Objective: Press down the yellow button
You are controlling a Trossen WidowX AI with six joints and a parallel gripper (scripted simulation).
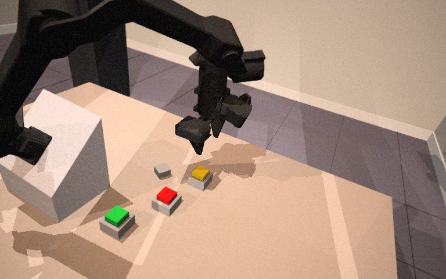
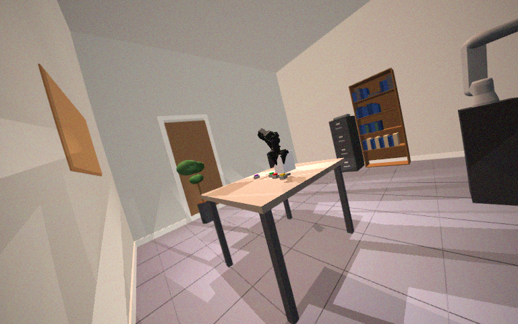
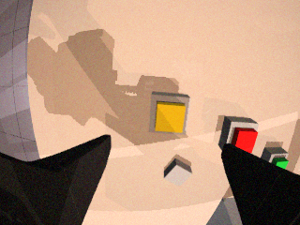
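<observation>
My gripper tip is now 80 mm above the yellow button, 10 mm to the left of it and 10 mm past it. Also, from my gripper tip: small grey block (110 mm below, 100 mm behind, 40 mm to the right); then green button (220 mm to the right, 80 mm below, 70 mm behind); then red button (120 mm to the right, 80 mm below, 30 mm behind).
</observation>
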